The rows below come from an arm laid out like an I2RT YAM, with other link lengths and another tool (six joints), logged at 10 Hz.
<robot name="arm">
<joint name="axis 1" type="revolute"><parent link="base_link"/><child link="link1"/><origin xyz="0 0 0.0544"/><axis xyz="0 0 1"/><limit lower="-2.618" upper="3.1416"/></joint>
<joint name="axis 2" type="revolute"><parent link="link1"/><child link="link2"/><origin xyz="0.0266 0.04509 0.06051"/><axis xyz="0 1 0"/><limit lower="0" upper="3.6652"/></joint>
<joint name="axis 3" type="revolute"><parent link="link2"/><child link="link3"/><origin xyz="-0.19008 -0.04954 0"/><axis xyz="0 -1 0"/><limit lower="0" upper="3.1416"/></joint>
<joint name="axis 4" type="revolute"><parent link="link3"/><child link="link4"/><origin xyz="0.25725 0.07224 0.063"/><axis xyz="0 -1 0"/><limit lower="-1.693" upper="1.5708"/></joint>
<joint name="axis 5" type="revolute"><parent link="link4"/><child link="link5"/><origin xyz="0.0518 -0.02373 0.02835"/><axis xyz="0 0 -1"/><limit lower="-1.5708" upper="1.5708"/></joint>
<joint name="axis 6" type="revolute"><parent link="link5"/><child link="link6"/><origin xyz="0.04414 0 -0.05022"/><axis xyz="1 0 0"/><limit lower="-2.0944" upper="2.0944"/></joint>
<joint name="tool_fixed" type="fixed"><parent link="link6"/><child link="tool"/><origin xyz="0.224 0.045 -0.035" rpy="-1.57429 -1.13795 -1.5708"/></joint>
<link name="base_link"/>
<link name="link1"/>
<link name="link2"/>
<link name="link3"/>
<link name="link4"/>
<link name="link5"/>
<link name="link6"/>
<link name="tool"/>
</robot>
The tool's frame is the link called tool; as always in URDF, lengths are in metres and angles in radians.
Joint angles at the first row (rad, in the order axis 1, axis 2, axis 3, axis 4, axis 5, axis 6):
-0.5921, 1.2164, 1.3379, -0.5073, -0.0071, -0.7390
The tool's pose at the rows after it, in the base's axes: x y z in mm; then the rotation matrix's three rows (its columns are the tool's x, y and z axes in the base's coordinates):
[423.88 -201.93 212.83], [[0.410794 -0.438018 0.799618], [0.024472 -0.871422 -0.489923], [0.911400 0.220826 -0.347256]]
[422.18 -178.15 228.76], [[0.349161 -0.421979 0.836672], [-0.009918 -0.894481 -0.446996], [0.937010 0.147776 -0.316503]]
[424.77 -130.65 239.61], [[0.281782 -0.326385 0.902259], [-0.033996 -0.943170 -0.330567], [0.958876 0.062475 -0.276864]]
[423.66 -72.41 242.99], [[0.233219 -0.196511 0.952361], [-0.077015 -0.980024 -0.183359], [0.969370 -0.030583 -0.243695]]
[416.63 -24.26 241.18], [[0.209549 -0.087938 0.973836], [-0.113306 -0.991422 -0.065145], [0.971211 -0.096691 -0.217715]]
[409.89 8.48 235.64], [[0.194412 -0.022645 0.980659], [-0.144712 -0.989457 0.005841], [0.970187 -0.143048 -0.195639]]
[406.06 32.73 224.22], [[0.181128 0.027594 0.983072], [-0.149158 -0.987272 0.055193], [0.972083 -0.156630 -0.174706]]
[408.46 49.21 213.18], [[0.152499 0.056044 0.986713], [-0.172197 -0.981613 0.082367], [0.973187 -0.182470 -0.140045]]
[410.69 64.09 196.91], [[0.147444 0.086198 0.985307], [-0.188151 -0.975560 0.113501], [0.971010 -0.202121 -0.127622]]
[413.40 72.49 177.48], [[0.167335 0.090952 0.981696], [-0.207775 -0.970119 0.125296], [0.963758 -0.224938 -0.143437]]
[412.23 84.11 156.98], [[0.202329 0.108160 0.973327], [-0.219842 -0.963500 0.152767], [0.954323 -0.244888 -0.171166]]
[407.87 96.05 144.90], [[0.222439 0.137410 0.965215], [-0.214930 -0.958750 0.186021], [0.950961 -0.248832 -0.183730]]
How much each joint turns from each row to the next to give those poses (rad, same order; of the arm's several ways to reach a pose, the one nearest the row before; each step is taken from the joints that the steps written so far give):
0.0031, -0.0583, -0.0018, -0.0265, -0.0332, 0.0547
0.0013, -0.0754, -0.0255, -0.0182, -0.0552, 0.0642
0.0137, -0.1064, -0.0728, 0.0027, -0.1220, 0.0594
0.0327, -0.1114, -0.0933, 0.0081, -0.1261, 0.0703
0.0407, -0.1040, -0.0945, 0.0110, -0.0827, 0.0563
0.0466, -0.0914, -0.0943, 0.0251, -0.0276, 0.0511
0.0556, -0.0840, -0.1078, 0.0481, 0.0034, 0.0249
0.0537, -0.0711, -0.1196, 0.0893, 0.0235, 0.0470
0.0444, -0.0410, -0.0994, 0.0730, 0.0121, 0.0275
0.0364, -0.0029, -0.0632, 0.0447, 0.0249, 0.0213
0.0289, 0.0029, -0.0493, 0.0219, 0.0019, 0.0105
0.0204, -0.0156, -0.0377, 0.0072, -0.0131, -0.0035

